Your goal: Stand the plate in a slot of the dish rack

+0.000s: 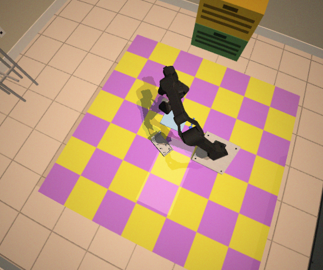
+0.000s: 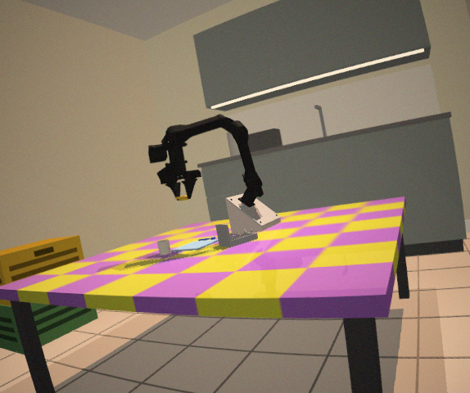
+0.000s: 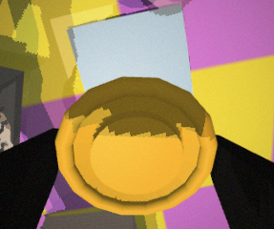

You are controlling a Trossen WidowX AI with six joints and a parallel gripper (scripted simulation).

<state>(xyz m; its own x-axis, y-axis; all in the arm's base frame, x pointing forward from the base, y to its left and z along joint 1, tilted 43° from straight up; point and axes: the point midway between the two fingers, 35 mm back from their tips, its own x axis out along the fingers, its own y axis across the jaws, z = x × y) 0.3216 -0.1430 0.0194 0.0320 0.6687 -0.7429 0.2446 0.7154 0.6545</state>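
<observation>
Now: the grey dish rack 190 mm to the left of my gripper tip, 160 mm below it and 30 mm behind it. Also, from my gripper tip: beige cup 160 mm below, 80 mm to the right, 80 mm ahead; yellow plate 10 mm above; light blue mat 180 mm below, 20 mm behind.
</observation>
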